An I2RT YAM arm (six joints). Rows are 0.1 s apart.
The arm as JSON. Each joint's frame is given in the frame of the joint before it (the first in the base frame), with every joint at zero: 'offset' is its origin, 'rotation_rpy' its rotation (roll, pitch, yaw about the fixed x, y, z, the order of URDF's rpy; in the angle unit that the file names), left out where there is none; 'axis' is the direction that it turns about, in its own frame. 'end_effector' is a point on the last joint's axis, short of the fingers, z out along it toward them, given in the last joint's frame.
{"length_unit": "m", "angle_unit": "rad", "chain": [
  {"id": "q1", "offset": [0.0, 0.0, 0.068], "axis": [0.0, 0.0, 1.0]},
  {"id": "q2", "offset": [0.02, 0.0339, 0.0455], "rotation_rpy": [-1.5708, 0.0, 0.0], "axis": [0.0, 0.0, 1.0]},
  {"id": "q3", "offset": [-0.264, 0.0, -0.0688], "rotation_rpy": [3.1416, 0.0, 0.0], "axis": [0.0, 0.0, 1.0]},
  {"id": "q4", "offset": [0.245, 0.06, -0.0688], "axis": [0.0, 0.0, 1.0]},
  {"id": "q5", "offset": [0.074, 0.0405, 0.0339], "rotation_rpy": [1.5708, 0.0, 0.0], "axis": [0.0, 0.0, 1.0]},
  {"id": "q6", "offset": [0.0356, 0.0, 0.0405], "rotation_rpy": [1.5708, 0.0, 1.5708], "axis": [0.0, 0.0, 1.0]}
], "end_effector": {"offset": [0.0, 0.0, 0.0], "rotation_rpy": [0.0, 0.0, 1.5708]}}
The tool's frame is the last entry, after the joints.
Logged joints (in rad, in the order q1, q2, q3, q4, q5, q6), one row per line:
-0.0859, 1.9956, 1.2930, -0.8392, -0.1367, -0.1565
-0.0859, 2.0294, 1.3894, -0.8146, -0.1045, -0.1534
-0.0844, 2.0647, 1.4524, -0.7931, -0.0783, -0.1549
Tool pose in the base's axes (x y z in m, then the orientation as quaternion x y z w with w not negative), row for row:
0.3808, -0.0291, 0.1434, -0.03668, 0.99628, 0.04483, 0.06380
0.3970, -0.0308, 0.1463, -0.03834, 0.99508, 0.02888, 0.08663
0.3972, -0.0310, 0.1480, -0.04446, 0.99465, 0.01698, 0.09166
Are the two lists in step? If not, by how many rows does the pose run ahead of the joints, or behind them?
The pose runs 1 row ahead of the joints: the pose in row i belongs to the joints in row i + 1.
